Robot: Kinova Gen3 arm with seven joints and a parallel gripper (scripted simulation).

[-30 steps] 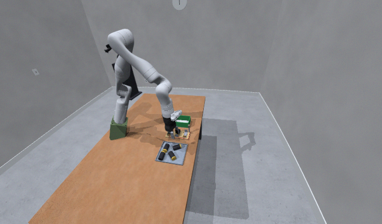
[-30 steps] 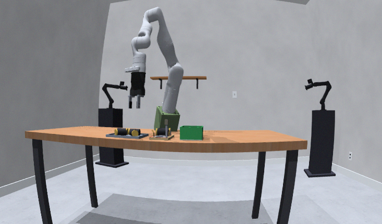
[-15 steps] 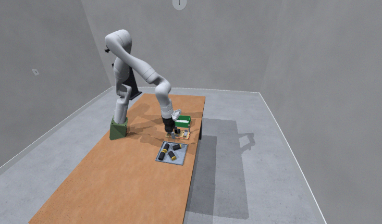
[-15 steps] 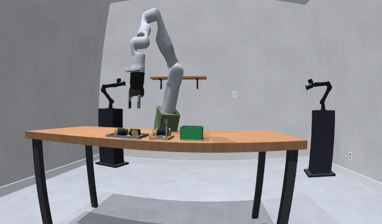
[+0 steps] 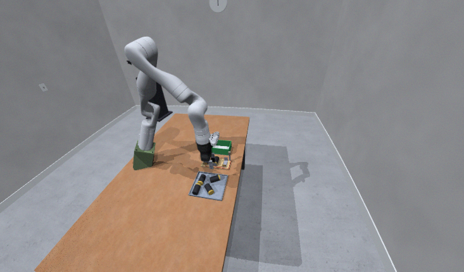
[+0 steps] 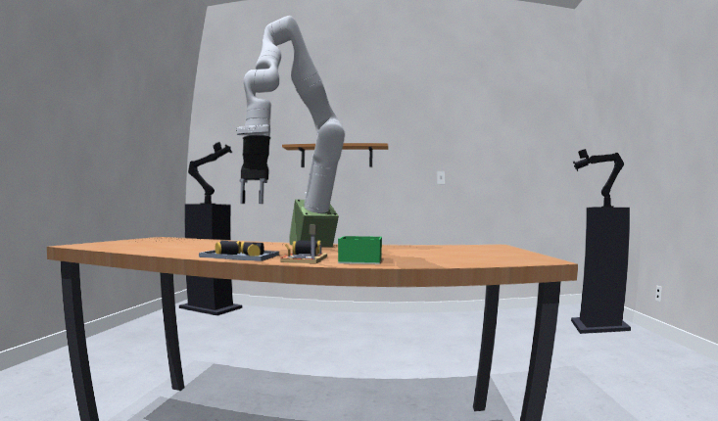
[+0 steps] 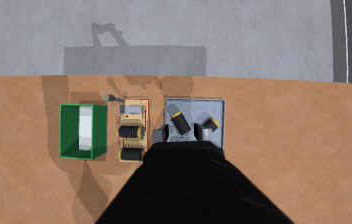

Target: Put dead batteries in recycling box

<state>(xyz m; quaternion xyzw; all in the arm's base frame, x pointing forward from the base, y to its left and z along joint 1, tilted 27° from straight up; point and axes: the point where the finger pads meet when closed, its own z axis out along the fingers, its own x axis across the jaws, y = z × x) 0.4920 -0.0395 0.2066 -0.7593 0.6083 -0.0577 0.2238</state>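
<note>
Right now the grey tray is 160 mm below my hand, 50 mm to the right of it and 20 mm behind it. The rest, counted from my hand: green recycling box (270 mm to the left, 140 mm below, 90 mm behind).
</note>
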